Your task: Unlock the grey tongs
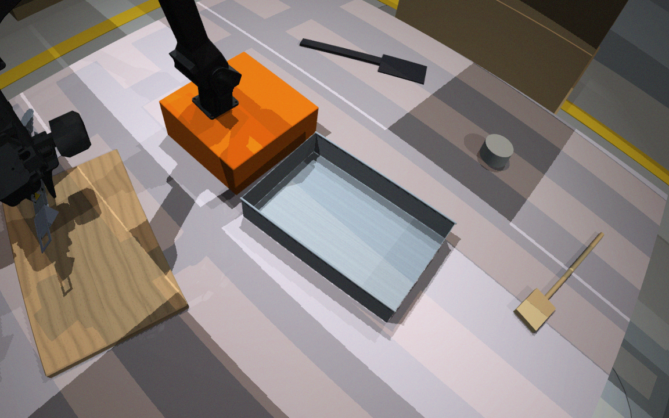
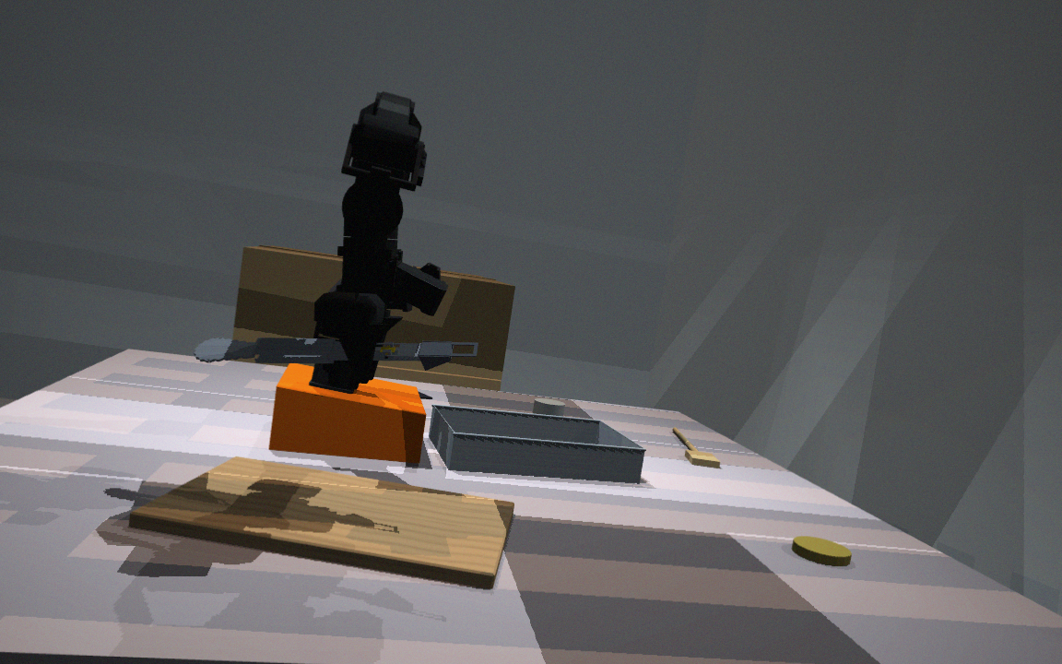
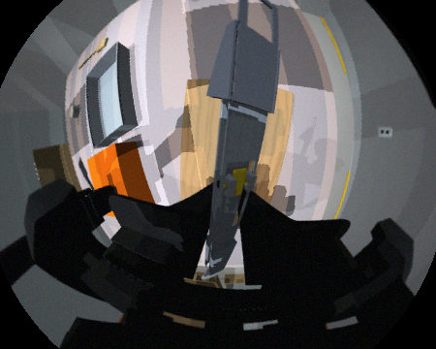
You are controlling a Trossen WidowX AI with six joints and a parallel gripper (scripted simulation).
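Right now my gripper tip is 15 cm above the wooden board. The rest, counted from my gripper tip: dark spatula 2 cm behind, 76 cm to the left, 15 cm below; then roasting tin 26 cm ahead, 36 cm to the left, 13 cm below; then yellow disc 59 cm ahead, 3 cm to the left, 15 cm below.
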